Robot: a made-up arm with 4 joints.
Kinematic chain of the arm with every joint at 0, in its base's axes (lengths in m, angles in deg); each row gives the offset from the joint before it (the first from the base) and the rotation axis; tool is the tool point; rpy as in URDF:
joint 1: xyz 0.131 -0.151 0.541 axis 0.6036 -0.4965 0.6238
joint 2: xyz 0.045 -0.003 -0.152 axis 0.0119 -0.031 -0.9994
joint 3: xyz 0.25 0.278 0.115 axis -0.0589 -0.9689 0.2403
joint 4: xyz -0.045 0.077 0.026 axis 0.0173 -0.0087 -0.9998
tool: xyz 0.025 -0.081 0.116 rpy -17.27 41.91 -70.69
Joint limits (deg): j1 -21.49..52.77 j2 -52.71..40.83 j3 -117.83..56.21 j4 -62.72..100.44
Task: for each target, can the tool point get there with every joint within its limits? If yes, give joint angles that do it. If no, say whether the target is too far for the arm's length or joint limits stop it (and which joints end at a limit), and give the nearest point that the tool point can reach.
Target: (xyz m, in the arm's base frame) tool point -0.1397 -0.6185 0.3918
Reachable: no: joint limits stop it (at a limit: joint 1, joint 2, joint 4) | nearest point -0.1561 -0.0542 0.5472 | short by 0.586 m
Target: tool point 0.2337 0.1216 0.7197
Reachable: yes | joints 22.13 1.92 10.89 44.51
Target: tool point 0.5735 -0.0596 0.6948
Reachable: yes | joints 16.62 32.59 -52.09 0.02
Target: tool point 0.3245 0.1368 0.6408
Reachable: yes | joints 0.38 -7.09 5.29 22.90
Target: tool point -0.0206 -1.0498 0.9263
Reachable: no: too far | nearest point 0.5719 -0.3639 0.4631 | short by 1.018 m
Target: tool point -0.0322 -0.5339 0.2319
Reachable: no: joint limits stop it (at a limit: joint 1, joint 2, joint 4) | nearest point -0.1307 -0.0335 0.5026 | short by 0.577 m
